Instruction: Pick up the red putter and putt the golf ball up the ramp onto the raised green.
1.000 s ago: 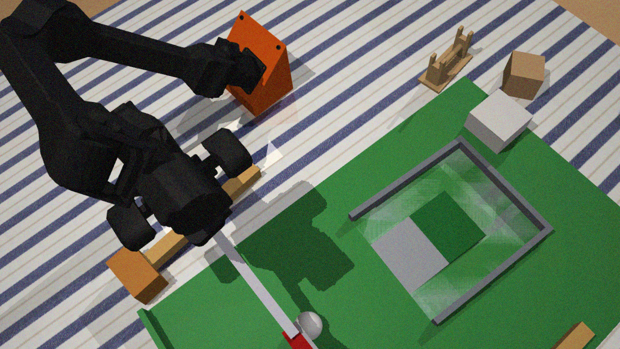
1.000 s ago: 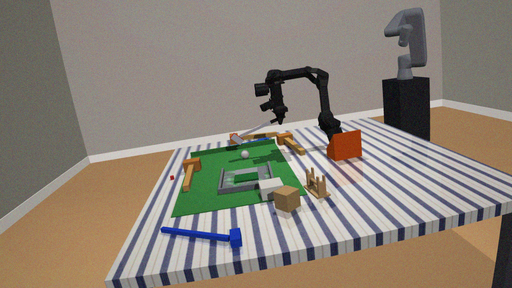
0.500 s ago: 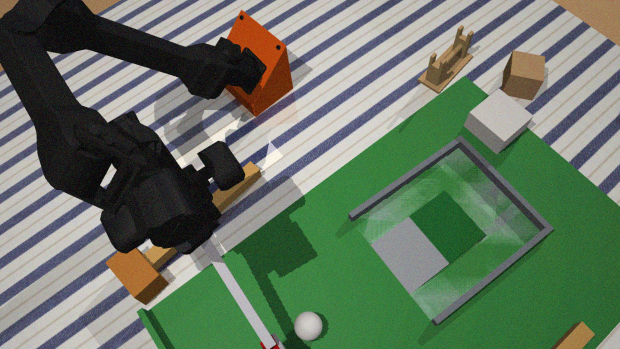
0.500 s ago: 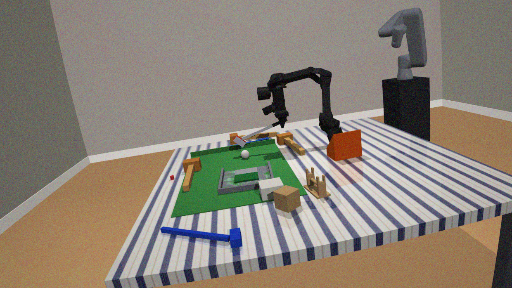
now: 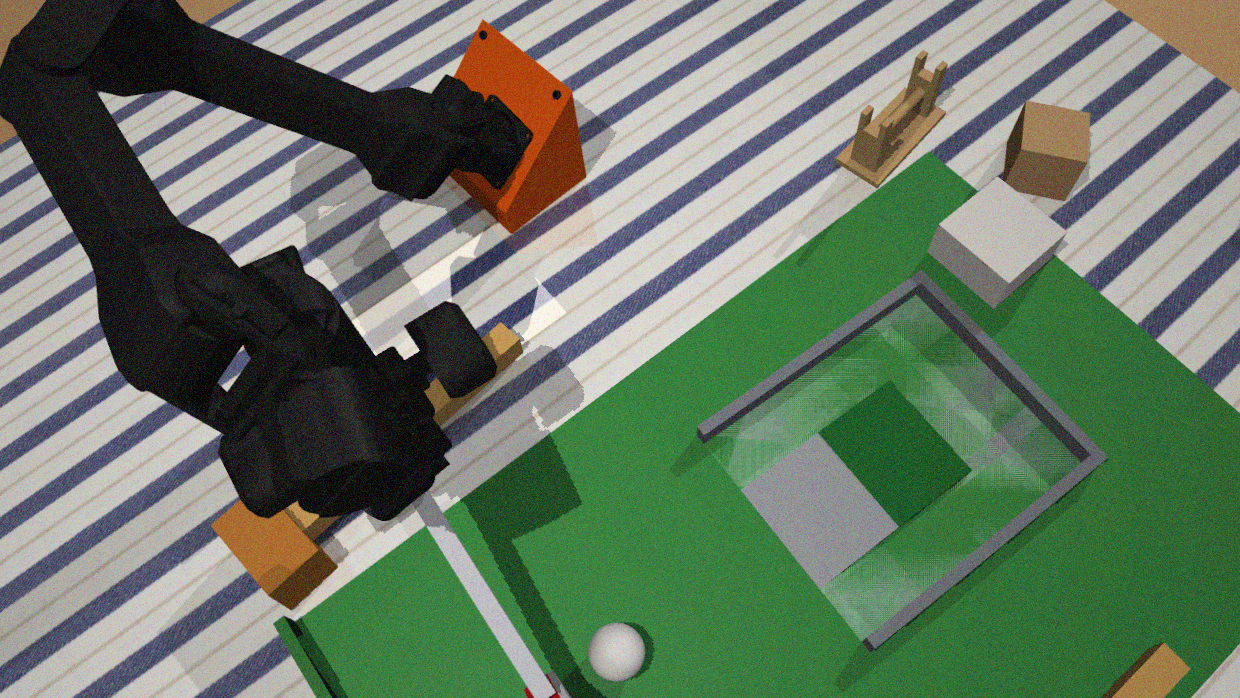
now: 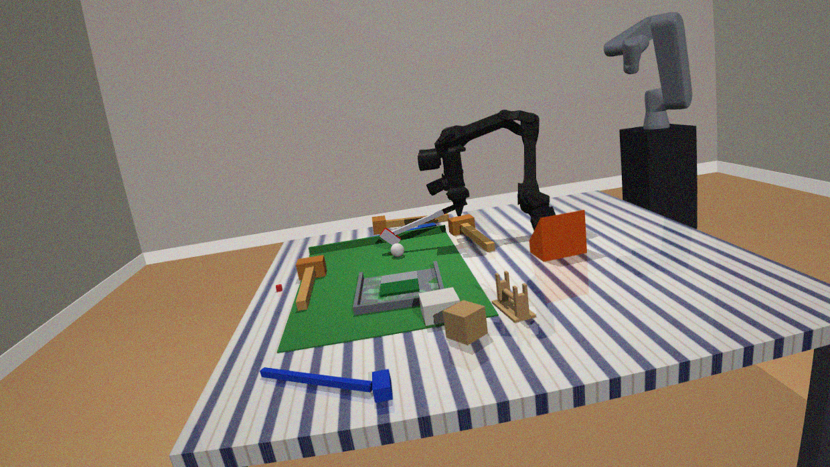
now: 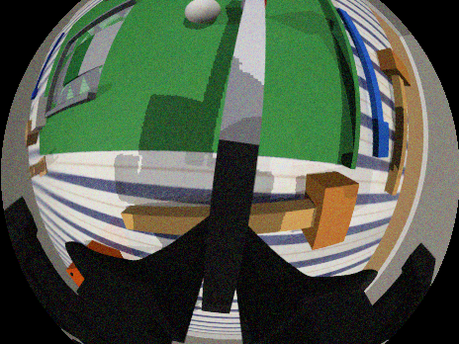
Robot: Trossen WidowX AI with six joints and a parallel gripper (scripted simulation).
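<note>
My gripper tip is 12 cm short of the red putter and 1 cm to the left of it. Round my gripper tip: white golf ball (21 cm ahead, 4 cm to the left, 7 cm below); green mat (27 cm ahead, 20 cm to the left, 9 cm below); white cube (16 cm ahead, 52 cm to the left, 7 cm below).
</note>
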